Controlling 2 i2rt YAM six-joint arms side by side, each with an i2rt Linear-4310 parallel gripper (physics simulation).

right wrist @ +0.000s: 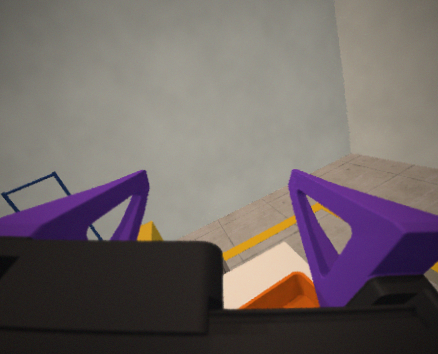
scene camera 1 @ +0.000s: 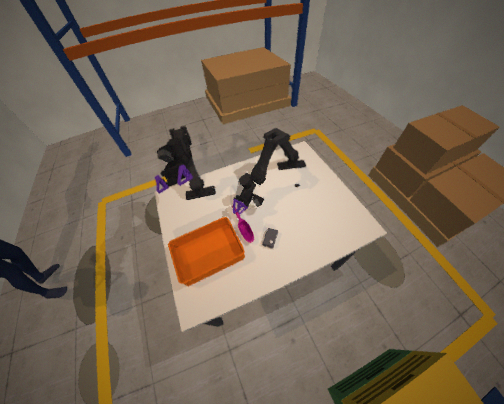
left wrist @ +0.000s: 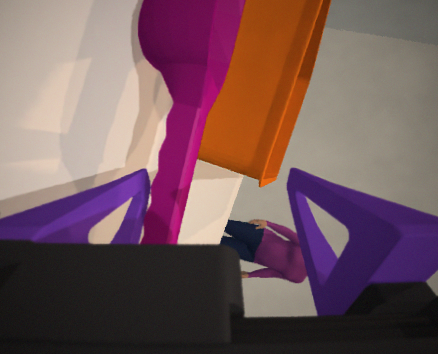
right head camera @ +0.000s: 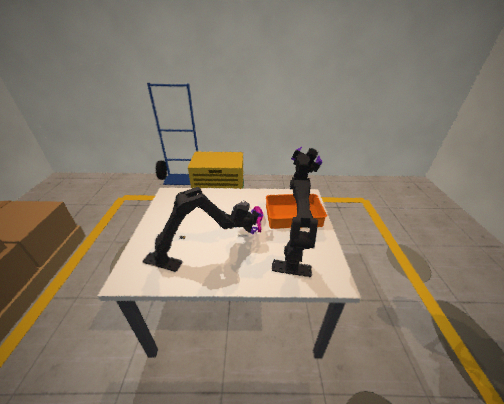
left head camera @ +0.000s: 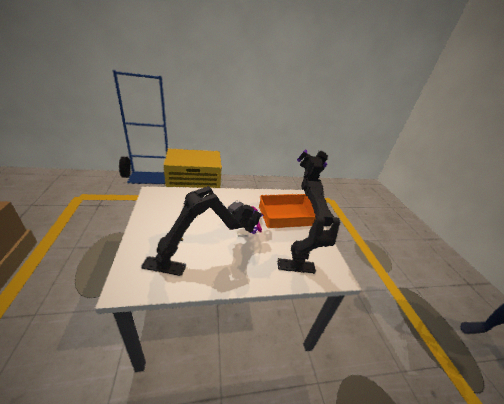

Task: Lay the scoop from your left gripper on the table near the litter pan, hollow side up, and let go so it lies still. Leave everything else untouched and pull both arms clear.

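Seen in the pictures: left gripper, fingertip midpoint: point(scene camera 1: 235, 214) point(left wrist: 218, 177) point(right head camera: 261, 221) point(left head camera: 260, 221); right gripper, fingertip midpoint: point(right wrist: 218, 177) point(scene camera 1: 168, 188) point(left head camera: 313, 154); left arm's base at its link origin: point(scene camera 1: 291, 165) point(right head camera: 162, 262) point(left head camera: 164, 266); right arm's base at its link origin: point(scene camera 1: 200, 193) point(right head camera: 291, 268) point(left head camera: 296, 266).
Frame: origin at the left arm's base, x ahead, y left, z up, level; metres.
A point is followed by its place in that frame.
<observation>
The magenta scoop point(scene camera 1: 245, 230) @(z 0.006, x 0.476, y -0.378 m) point(left wrist: 185, 45) @(z 0.039, x 0.436, y -0.371 m) point(right head camera: 259, 210) @(z 0.027, x 0.538, y -0.373 m) is beside the orange litter pan point(left head camera: 292, 220) @(z 0.056, x 0.471, y -0.618 m) point(right head camera: 295, 221) point(scene camera 1: 215, 271) @(z 0.026, x 0.698, y -0.551 m) point(left wrist: 260, 100) @(z 0.062, x 0.477, y -0.451 m), on the white table point(scene camera 1: 315, 215) @(z 0.000, x 0.432, y 0.048 m) or close above it; contact is unclear. Its bowl points away from my left gripper point(scene camera 1: 240, 206) @(z 0.064, x 0.395, y -0.423 m) point(left wrist: 218, 172) @(z 0.064, x 0.395, y -0.423 m), which is open. The handle lies between the spread purple fingers, near the left-hand finger in the left wrist view, and is not gripped. I cannot tell which way the hollow faces. My right gripper point(left head camera: 314, 156) @(z 0.487, x 0.515, y -0.631 m) point(right head camera: 307, 154) @(z 0.487, x 0.515, y -0.631 m) point(scene camera 1: 172, 181) @(z 0.487, x 0.515, y -0.631 m) point(right wrist: 218, 177) @(z 0.487, x 0.515, y -0.631 m) is open and empty, raised high.
A small grey block point(scene camera 1: 270, 238) @(z 0.036, x 0.558, y -0.247 m) lies near the scoop's bowl in scene camera 1. A small dark object point(right head camera: 182, 237) @(z 0.002, x 0.189, y -0.006 m) point(scene camera 1: 297, 185) @(z 0.002, x 0.191, y -0.004 m) lies near the left arm's base. A person point(left head camera: 477, 326) point(scene camera 1: 35, 272) point(left wrist: 277, 255) is off the table. A yellow box point(left head camera: 192, 167) stands behind the table.
</observation>
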